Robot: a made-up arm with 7 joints.
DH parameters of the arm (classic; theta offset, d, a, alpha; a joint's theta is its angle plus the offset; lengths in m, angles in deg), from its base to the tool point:
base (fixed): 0 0 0 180
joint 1: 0 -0.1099 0.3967 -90
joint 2: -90 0.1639 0.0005 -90
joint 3: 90 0.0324 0.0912 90
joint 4: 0 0.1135 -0.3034 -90
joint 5: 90 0.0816 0.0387 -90
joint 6: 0 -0.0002 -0.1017 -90
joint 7: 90 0.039 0.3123 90
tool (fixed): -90 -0.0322 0 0
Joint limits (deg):
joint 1: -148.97..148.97
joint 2: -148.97..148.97
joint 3: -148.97..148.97
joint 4: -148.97..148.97
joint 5: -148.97..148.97
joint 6: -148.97..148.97
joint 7: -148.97..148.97
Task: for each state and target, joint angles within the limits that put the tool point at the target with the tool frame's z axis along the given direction. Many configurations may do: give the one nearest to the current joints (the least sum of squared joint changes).
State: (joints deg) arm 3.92 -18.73 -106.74 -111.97 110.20 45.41 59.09
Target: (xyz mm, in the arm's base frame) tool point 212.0 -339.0 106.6 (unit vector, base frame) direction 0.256 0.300 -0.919
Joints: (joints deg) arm 10.52 -1.88 -148.97 -147.56 84.34 14.80 67.85
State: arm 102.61 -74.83 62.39 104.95 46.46 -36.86 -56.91
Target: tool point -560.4 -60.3 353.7 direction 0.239 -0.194 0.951
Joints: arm 141.37 -100.94 86.43 109.95 45.47 -57.04 -51.13
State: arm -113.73 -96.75 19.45 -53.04 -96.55 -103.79 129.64
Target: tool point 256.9 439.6 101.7 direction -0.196 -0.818 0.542
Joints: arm -104.00 -90.81 41.46 -57.31 -81.01 -113.62 120.28
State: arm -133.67 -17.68 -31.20 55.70 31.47 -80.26 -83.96
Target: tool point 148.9 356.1 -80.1 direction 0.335 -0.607 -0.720
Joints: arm -146.15 11.64 1.96 86.57 40.30 -93.51 -110.03
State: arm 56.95 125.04 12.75 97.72 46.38 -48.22 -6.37
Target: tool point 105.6 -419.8 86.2 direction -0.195 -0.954 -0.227
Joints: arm 48.88 128.04 34.13 86.96 13.49 -69.46 -32.06
